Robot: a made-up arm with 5 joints.
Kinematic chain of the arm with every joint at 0, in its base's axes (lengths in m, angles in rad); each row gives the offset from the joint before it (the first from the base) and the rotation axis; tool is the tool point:
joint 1: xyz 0 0 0.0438 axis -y
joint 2: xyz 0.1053 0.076 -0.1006 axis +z
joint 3: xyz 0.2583 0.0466 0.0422 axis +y
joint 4: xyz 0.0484 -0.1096 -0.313 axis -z
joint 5: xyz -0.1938 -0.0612 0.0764 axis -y
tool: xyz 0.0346 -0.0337 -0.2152
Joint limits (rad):
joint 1: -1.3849..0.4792
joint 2: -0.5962..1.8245
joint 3: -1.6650..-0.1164
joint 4: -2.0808..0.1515
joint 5: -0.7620..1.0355
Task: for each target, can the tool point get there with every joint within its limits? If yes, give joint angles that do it. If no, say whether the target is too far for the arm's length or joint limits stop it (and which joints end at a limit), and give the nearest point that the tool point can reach.
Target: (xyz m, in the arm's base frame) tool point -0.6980 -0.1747 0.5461
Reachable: no: joint limits stop it (at a limit: joint 1, joint 2, joint 3, joint 5) | nearest point -0.4833 -0.1744 -0.0814 | short by 0.663 m
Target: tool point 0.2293 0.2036 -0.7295
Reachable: yes | joints -1.1541 0.3620 -1.1300 -1.6061 0.4610
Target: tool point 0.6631 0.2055 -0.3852
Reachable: yes | joints -0.0528 0.5586 -0.8527 -0.3236 0.0921
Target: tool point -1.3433 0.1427 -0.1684
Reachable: no: too far | nearest point -0.5168 0.2951 -0.2172 | short by 0.842 m
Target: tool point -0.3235 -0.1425 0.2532
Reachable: no: joint limits stop it (at a limit: joint 1, joint 2, joint 3, joint 5) | nearest point -0.4837 -0.1663 -0.0817 | short by 0.372 m
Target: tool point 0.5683 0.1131 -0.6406
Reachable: yes | joints -0.7110 0.4790 -1.2463 -1.2296 -0.3826
